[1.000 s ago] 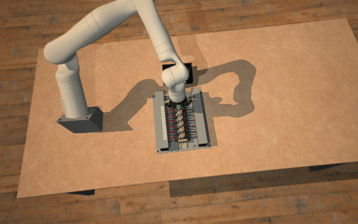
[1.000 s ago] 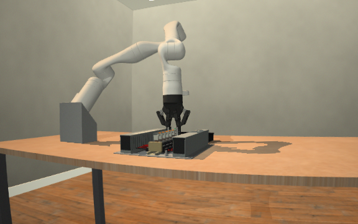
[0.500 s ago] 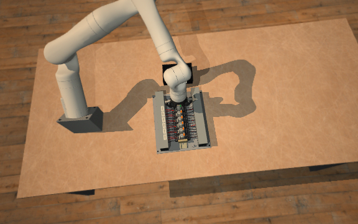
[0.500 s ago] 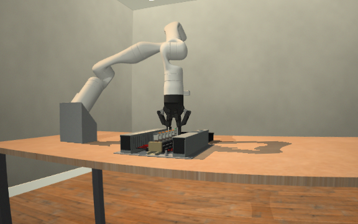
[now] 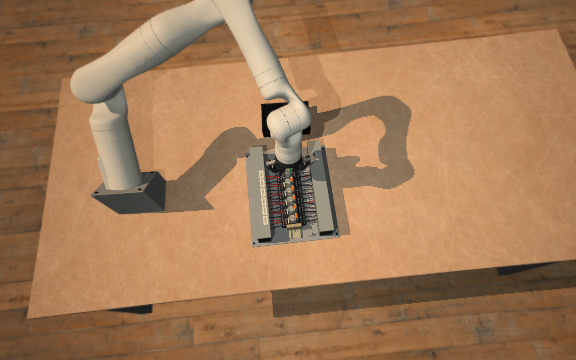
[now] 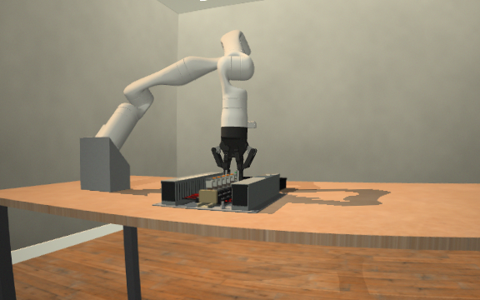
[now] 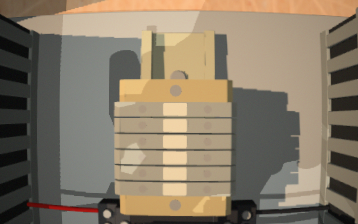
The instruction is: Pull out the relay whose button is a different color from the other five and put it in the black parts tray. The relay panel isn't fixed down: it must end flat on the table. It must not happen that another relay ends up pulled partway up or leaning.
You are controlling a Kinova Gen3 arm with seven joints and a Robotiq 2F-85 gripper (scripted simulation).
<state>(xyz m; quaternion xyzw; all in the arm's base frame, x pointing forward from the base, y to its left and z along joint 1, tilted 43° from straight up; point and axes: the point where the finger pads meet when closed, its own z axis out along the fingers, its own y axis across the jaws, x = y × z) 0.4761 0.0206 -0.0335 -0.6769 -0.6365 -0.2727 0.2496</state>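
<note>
Now: hand 50 mm to the left of the relay panel and 30 mm above it. Round my hand: black parts tray (210 mm to the left, 40 mm below, 20 mm ahead).
</note>
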